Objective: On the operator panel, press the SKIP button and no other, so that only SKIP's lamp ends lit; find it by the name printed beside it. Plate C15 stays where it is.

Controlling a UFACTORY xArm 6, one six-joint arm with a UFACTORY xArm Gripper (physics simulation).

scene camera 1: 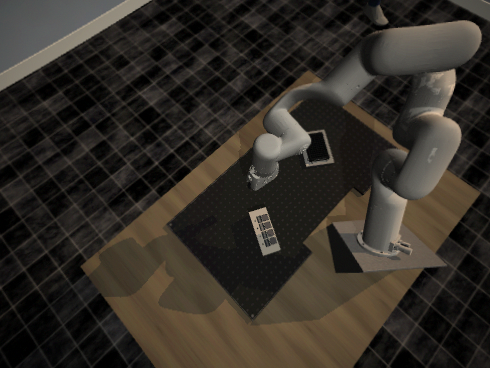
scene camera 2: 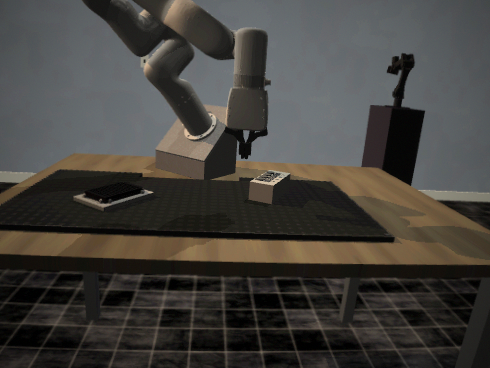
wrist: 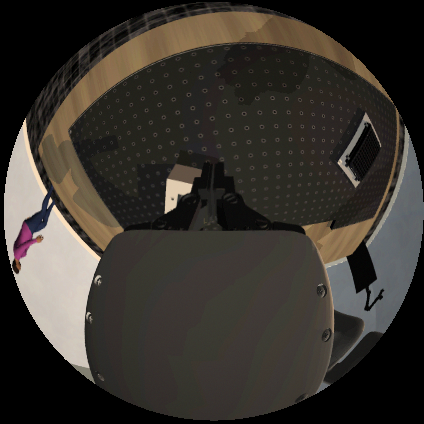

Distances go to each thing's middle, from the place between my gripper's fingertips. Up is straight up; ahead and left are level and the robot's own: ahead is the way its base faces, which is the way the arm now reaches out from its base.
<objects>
I see the operator panel [scene camera 2: 268, 191] 110 mm to the left of my hand, 100 mm below it and 100 mm behind it. Round my hand: black plate [scene camera 2: 120, 190] (320 mm to the right, 110 mm below, 80 mm behind).
</objects>
